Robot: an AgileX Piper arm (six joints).
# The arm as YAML. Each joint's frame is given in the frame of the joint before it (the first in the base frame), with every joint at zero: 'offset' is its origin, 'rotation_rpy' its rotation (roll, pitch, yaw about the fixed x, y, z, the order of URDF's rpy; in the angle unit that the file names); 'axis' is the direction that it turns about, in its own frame. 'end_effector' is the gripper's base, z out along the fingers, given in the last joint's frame.
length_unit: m
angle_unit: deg
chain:
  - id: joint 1
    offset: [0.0, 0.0, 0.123]
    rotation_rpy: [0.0, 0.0, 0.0]
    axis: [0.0, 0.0, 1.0]
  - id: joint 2
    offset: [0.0, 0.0, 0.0]
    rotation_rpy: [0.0, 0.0, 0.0]
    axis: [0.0, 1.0, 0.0]
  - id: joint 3
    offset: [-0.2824, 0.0, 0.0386]
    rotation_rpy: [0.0, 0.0, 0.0]
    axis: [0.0, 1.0, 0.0]
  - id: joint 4
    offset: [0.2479, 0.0, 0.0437]
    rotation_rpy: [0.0, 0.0, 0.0]
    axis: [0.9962, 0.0, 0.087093]
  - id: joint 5
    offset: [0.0, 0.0, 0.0]
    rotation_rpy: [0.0, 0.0, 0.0]
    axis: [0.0, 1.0, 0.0]
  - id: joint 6
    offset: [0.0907, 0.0, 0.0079]
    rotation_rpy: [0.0, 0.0, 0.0]
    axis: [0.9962, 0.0, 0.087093]
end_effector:
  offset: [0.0, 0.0, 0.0]
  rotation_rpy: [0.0, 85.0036, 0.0]
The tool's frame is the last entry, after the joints.
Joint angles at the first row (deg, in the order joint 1, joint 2, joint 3, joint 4, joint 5, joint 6):
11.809, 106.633, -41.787, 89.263, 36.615, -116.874
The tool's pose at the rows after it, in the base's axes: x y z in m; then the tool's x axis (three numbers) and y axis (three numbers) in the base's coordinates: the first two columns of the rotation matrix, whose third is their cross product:
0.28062 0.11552 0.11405 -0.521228 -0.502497 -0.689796 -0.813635 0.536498 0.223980
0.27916 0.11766 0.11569 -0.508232 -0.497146 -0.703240 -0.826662 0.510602 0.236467
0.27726 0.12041 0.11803 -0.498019 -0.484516 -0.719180 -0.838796 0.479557 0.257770
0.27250 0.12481 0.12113 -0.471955 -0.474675 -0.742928 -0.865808 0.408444 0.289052
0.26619 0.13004 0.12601 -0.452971 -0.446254 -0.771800 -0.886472 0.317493 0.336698
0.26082 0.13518 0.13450 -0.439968 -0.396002 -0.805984 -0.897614 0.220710 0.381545
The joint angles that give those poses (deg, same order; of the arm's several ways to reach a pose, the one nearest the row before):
11.809, 106.634, -41.788, 89.263, 37.661, -118.183
11.809, 106.634, -41.787, 89.264, 39.591, -118.812
11.809, 106.634, -41.804, 89.264, 42.158, -119.156
11.809, 106.782, -41.804, 88.193, 46.844, -119.893
11.808, 106.996, -41.805, 87.205, 53.182, -120.302
11.808, 106.996, -42.037, 86.967, 60.250, -120.573

